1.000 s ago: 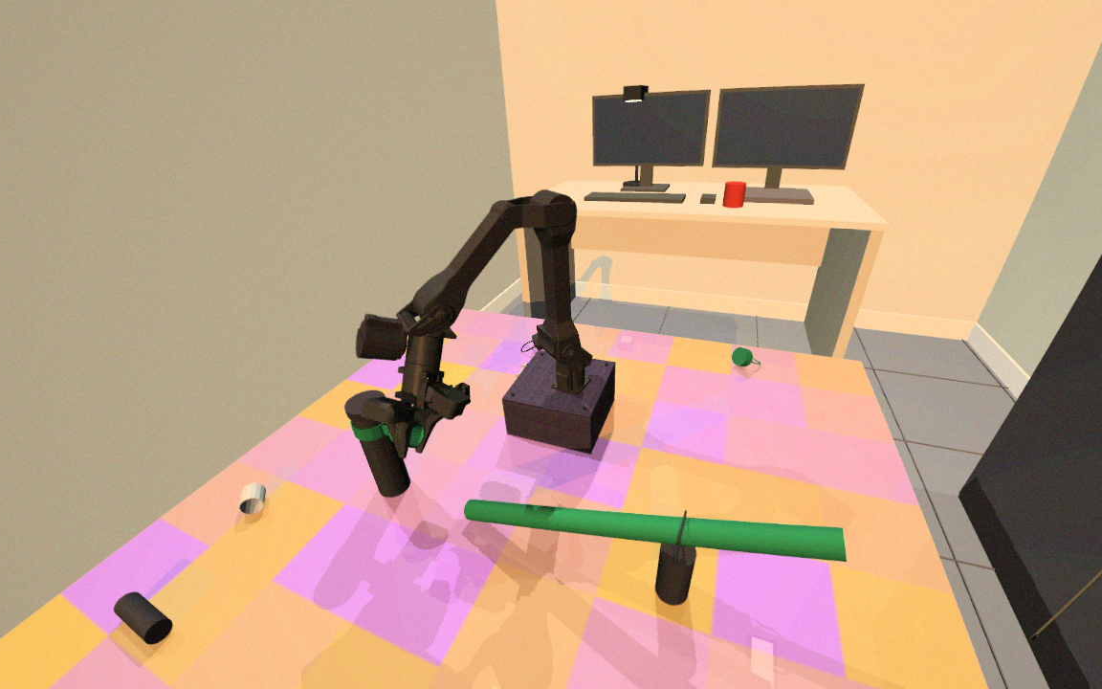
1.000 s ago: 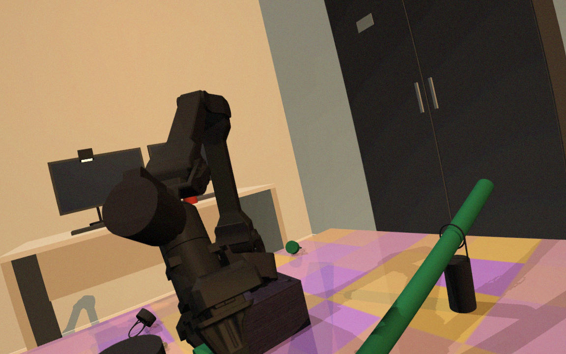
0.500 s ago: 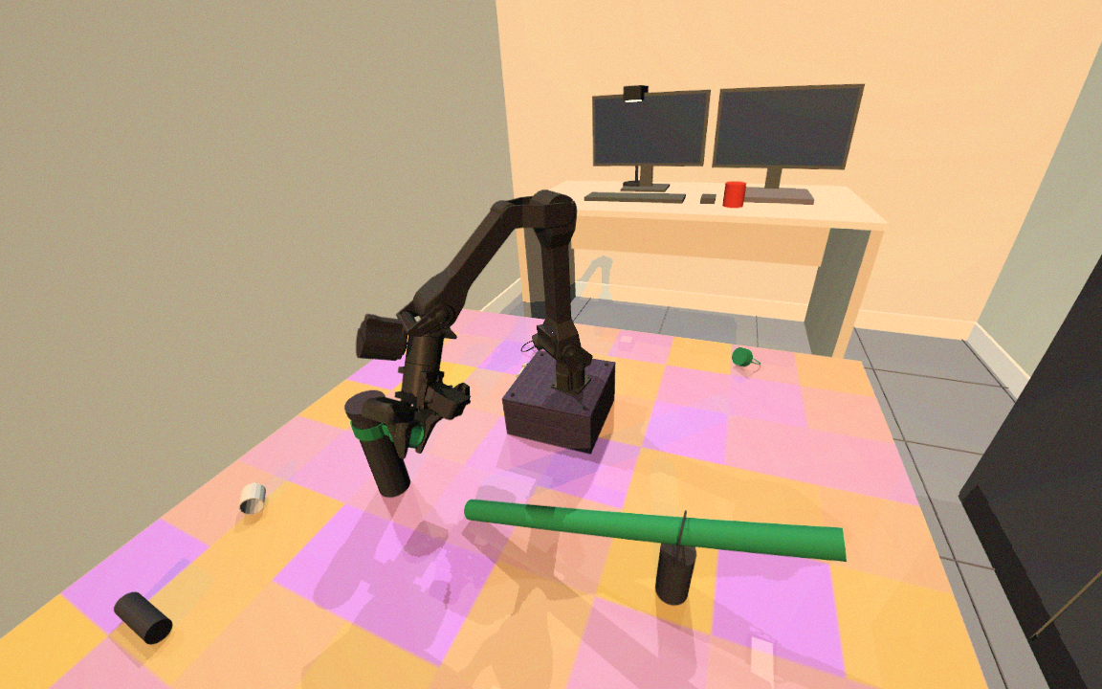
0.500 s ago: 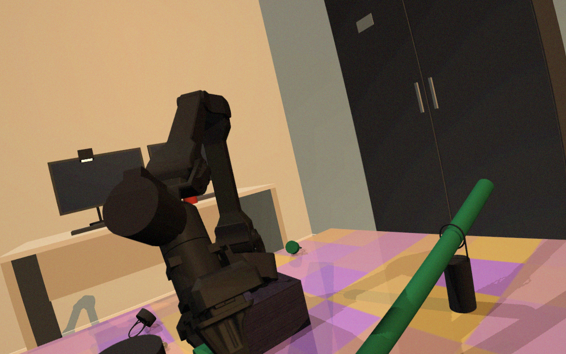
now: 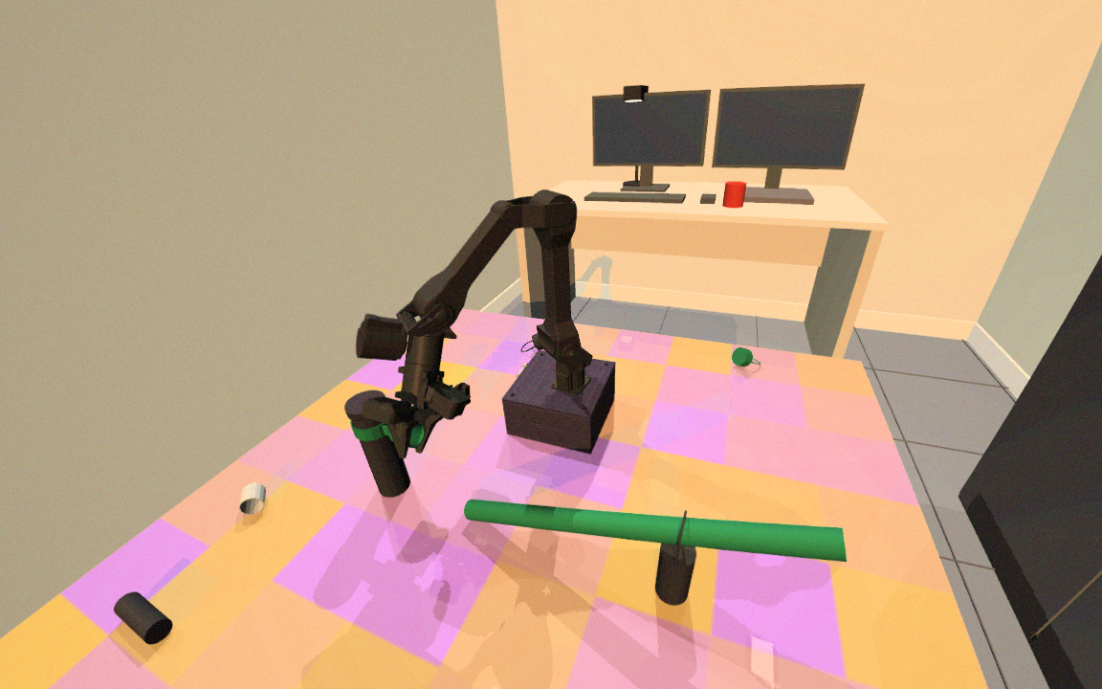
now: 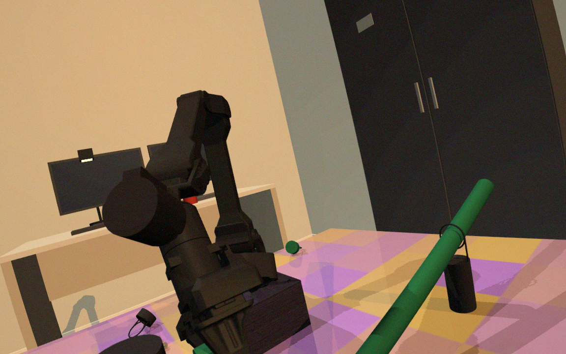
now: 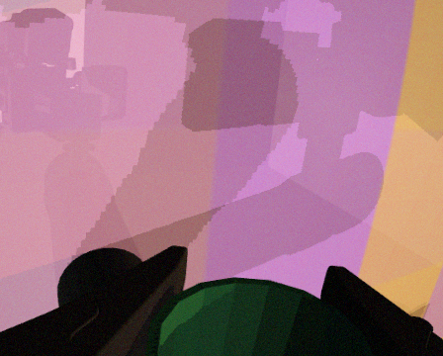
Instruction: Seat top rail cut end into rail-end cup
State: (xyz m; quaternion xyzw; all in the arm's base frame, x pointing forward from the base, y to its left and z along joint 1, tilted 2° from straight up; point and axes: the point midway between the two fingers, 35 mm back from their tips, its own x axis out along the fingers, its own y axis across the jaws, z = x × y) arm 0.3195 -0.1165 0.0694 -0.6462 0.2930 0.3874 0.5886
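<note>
Right now my gripper tip is 3 cm to the left of the green rail-end cup, 3 cm below it and 1 cm past it. Round my gripper tip: wire loop cap: 43 cm to the left, 7 cm behind, 2 cm below.
</note>
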